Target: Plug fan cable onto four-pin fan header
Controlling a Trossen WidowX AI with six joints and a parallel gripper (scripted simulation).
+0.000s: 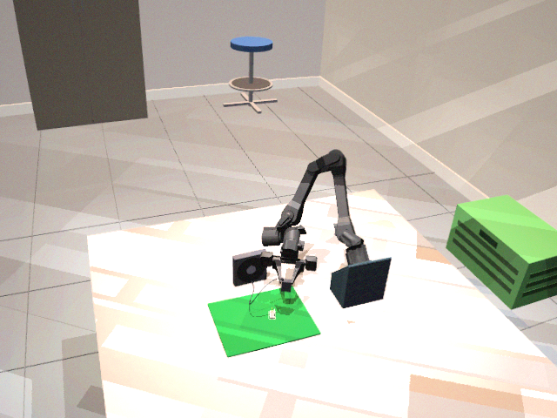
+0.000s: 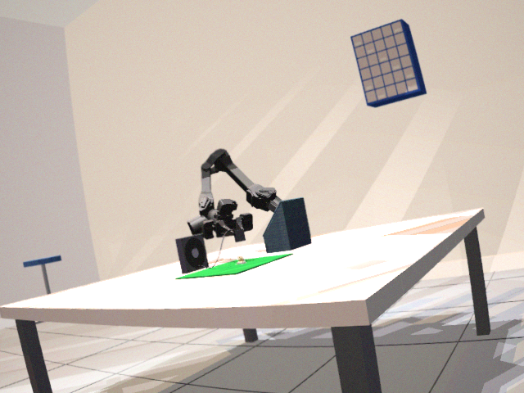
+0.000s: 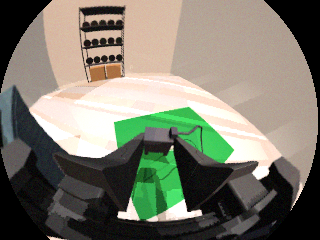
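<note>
My gripper tip is 100 mm above the pale four-pin header, 50 mm short of it and 30 mm to the right of it. Round my gripper tip: dark plug 10 mm below; then green board 110 mm below, 90 mm ahead, 40 mm to the left; then black fan 150 mm to the right, 80 mm ahead, 40 mm below.
</note>
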